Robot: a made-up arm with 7 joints. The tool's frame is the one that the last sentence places.
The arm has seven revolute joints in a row. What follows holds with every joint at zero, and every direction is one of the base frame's. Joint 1 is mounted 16.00 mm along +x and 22.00 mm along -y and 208.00 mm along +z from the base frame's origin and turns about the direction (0, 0.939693, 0.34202). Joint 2 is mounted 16.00 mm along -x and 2.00 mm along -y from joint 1 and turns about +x. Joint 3 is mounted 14.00 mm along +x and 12.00 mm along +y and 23.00 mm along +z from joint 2 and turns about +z. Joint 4 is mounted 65.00 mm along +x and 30.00 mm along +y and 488.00 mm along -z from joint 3 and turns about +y. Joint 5 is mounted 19.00 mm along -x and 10.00 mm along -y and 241.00 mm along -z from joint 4 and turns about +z. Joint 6 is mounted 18.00 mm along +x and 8.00 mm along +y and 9.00 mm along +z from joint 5 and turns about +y. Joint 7 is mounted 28.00 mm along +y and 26.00 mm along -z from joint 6 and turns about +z. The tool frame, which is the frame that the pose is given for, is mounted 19.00 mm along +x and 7.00 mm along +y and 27.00 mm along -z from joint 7; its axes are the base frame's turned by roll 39.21, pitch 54.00 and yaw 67.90 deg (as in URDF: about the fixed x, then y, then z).
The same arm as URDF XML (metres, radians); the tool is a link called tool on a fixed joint. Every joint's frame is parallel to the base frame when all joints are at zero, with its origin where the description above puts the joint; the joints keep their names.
<robot name="arm">
<joint name="joint 1" type="continuous"><parent link="base"/><child link="link1"/><origin xyz="0.0160 -0.0220 0.2080" rpy="0.0000 0.0000 0.0000"/><axis xyz="0 0.9397 0.342"/></joint>
<joint name="joint 2" type="continuous"><parent link="link1"/><child link="link2"/><origin xyz="-0.0160 -0.0020 0.0000" rpy="0.0000 0.0000 0.0000"/><axis xyz="1 0 0"/></joint>
<joint name="joint 3" type="continuous"><parent link="link2"/><child link="link3"/><origin xyz="0.0140 0.0120 0.0230" rpy="0.0000 0.0000 0.0000"/><axis xyz="0 0 1"/></joint>
<joint name="joint 4" type="continuous"><parent link="link3"/><child link="link4"/><origin xyz="0.0650 0.0300 -0.4880" rpy="0.0000 0.0000 0.0000"/><axis xyz="0 1 0"/></joint>
<joint name="joint 5" type="continuous"><parent link="link4"/><child link="link5"/><origin xyz="-0.0190 -0.0100 -0.2410" rpy="0.0000 0.0000 0.0000"/><axis xyz="0 0 1"/></joint>
<joint name="joint 6" type="continuous"><parent link="link5"/><child link="link6"/><origin xyz="0.0180 0.0080 0.0090" rpy="0.0000 0.0000 0.0000"/><axis xyz="0 1 0"/></joint>
<joint name="joint 7" type="continuous"><parent link="link6"/><child link="link7"/><origin xyz="0.0000 0.0280 -0.0260" rpy="0.0000 0.0000 0.0000"/><axis xyz="0 0 1"/></joint>
<joint name="tool_fixed" type="fixed"><parent link="link7"/><child link="tool"/><origin xyz="0.0190 0.0070 -0.0270" rpy="0.6843 0.9425 1.1851"/></joint>
<link name="base"/>
<link name="link1"/>
<link name="link2"/>
<link name="link3"/>
<link name="link4"/>
<link name="link5"/>
<link name="link6"/>
<link name="link7"/>
<link name="tool"/>
</robot>

